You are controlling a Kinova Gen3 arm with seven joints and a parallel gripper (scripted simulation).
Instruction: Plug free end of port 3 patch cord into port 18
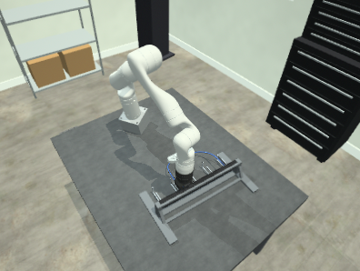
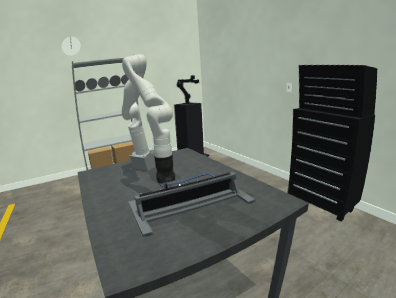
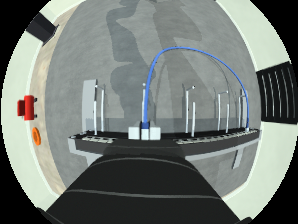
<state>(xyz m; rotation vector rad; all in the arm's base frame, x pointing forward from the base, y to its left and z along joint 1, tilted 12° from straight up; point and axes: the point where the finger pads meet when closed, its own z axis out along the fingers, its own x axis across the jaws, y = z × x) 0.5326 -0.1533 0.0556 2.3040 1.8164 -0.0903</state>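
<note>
The plug is 1 cm below my hand and 1 cm ahead of it.
</note>
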